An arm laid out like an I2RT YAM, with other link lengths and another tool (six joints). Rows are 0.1 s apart.
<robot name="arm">
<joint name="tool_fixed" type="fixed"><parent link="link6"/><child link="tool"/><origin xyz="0.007 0.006 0.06" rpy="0.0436 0 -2.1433"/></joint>
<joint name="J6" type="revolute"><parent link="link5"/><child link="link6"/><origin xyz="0 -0.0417 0.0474" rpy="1.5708 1.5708 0"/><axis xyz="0 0 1"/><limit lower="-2.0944" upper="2.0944"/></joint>
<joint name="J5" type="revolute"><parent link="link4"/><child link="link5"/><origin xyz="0.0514 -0.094 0.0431" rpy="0 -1.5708 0"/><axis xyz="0 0 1"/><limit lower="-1.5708" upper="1.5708"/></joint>
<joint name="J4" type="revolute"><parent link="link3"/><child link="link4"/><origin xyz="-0.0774 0.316 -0.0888" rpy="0 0 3.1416"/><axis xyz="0 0 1"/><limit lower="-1.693" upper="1.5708"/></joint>
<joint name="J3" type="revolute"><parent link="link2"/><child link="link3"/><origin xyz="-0.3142 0 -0.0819" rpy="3.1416 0 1.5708"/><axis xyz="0 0 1"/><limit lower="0" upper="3.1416"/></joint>
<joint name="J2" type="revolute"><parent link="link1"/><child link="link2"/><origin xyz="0.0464 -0.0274 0.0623" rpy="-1.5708 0 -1.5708"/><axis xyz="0 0 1"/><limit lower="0" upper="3.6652"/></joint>
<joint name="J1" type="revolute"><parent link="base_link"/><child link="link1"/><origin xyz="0 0 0.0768" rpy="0 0 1.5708"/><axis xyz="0 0 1"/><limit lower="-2.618" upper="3.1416"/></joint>
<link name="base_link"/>
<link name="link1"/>
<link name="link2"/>
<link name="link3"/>
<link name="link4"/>
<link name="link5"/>
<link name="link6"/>
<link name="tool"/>
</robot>
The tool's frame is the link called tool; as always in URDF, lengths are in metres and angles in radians.
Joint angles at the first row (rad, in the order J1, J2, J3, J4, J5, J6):
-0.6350, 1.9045, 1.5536, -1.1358, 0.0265, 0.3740
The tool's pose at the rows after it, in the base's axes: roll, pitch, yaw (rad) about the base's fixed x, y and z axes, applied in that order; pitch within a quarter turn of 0, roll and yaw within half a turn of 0; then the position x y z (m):
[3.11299 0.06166 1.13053 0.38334 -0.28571 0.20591]
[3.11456 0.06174 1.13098 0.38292 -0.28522 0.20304]
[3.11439 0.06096 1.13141 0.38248 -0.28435 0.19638]
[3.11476 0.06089 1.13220 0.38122 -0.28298 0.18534]
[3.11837 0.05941 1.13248 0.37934 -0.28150 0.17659]
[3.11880 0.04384 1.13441 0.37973 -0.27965 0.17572]
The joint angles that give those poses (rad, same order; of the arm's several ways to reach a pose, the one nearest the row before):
-0.6350, 1.9045, 1.5528, -1.1362, 0.0464, 0.3737
-0.6346, 1.9045, 1.5440, -1.1290, 0.0467, 0.3737
-0.6338, 1.9045, 1.5234, -1.1084, 0.0460, 0.3740
-0.6331, 1.9045, 1.4891, -1.0744, 0.0460, 0.3740
-0.6331, 1.9045, 1.4620, -1.0512, 0.0452, 0.3740
-0.6327, 1.9045, 1.4601, -1.0527, 0.0299, 0.3736

